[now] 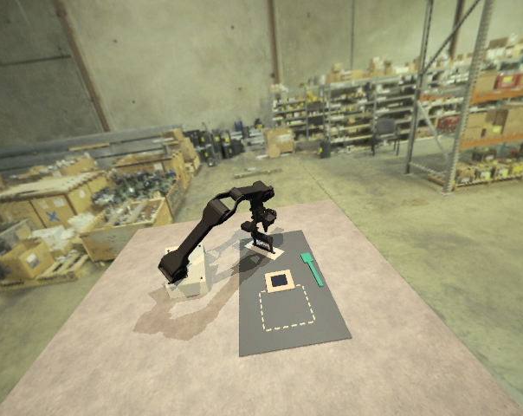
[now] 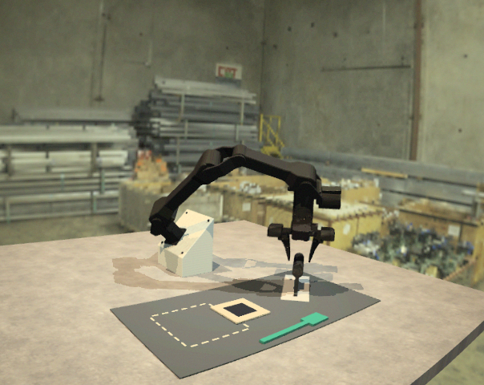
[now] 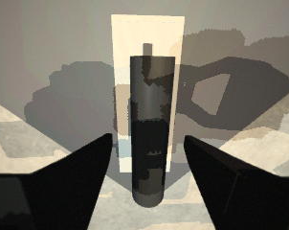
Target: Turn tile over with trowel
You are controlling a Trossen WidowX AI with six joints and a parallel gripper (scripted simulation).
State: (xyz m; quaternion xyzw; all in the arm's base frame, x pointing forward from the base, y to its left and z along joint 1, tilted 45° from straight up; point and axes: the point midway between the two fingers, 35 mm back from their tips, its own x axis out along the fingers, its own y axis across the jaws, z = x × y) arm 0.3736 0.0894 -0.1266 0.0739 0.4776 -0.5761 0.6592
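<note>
My gripper tip is 10 mm short of the trowel, 20 mm to the left of it and 40 mm above it. From my gripper tip the other things lie so: grey mat 20 mm ahead, 200 mm to the right, 100 mm below; then tile 10 mm ahead, 240 mm to the right, 80 mm below; then green flat tool 160 mm ahead, 200 mm to the right, 80 mm below.
</note>
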